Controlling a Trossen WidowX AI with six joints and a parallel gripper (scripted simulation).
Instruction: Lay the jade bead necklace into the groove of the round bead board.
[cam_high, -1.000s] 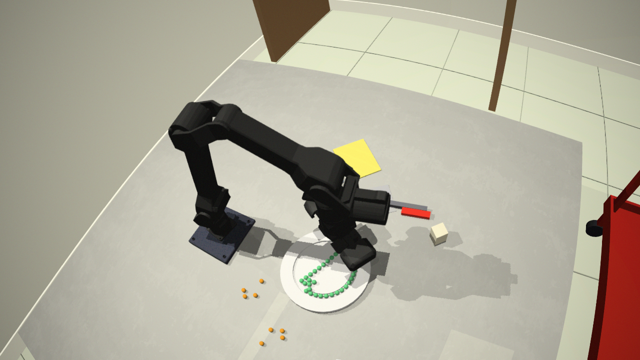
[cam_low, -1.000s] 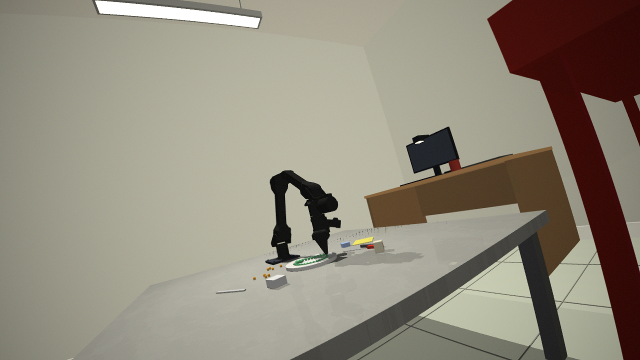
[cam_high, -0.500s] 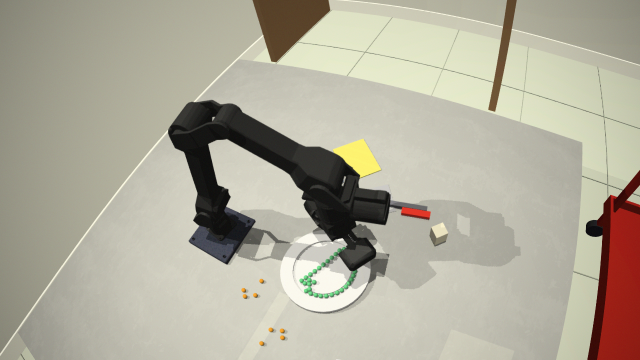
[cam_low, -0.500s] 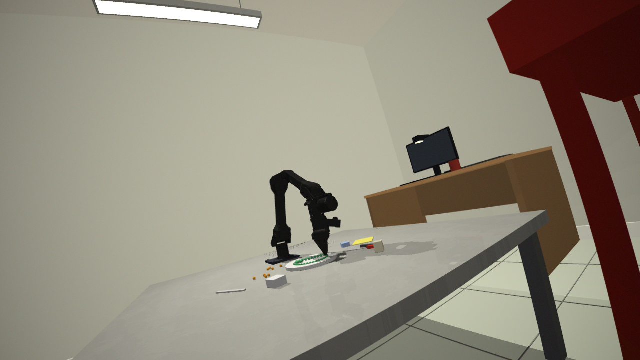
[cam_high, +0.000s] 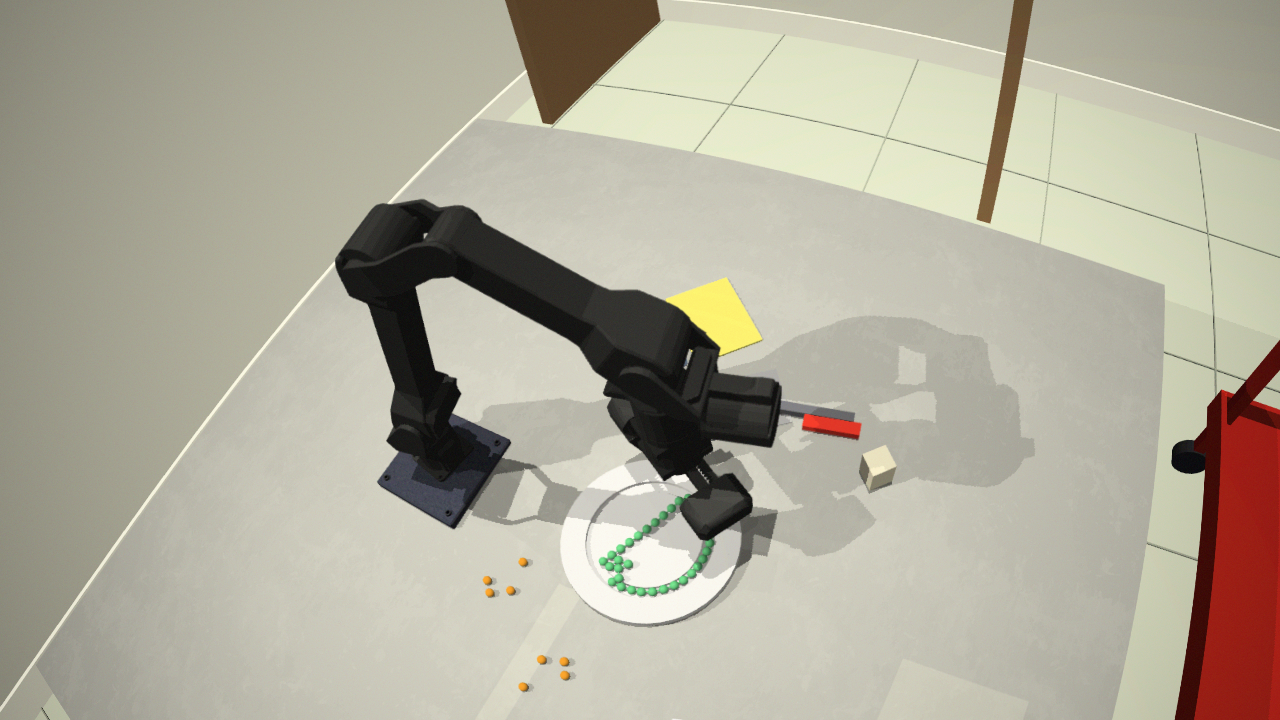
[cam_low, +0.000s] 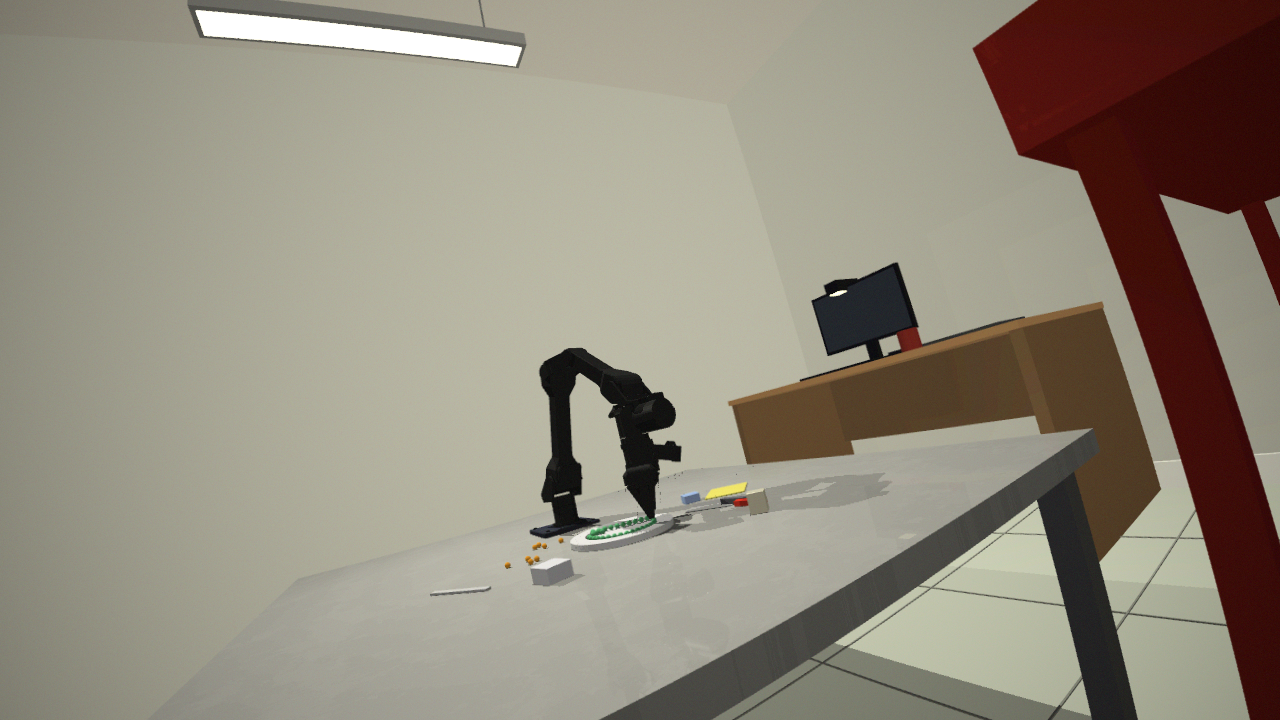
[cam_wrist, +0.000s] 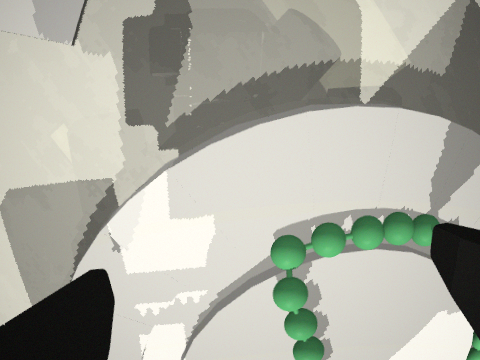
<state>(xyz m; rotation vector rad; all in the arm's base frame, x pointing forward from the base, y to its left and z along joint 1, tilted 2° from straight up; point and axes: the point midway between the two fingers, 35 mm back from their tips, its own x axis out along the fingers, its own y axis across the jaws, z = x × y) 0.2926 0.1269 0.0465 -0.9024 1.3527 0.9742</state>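
Now: the inner disc 7 cm to the right of my gripper tip and 1 cm below it. Also, from my gripper tip: grey sheet: 14 cm to the left, 2 cm below, 2 cm behind; red bar: 17 cm to the left, 7 cm ahead, 2 cm below; bead board: 7 cm to the right, 2 cm below.
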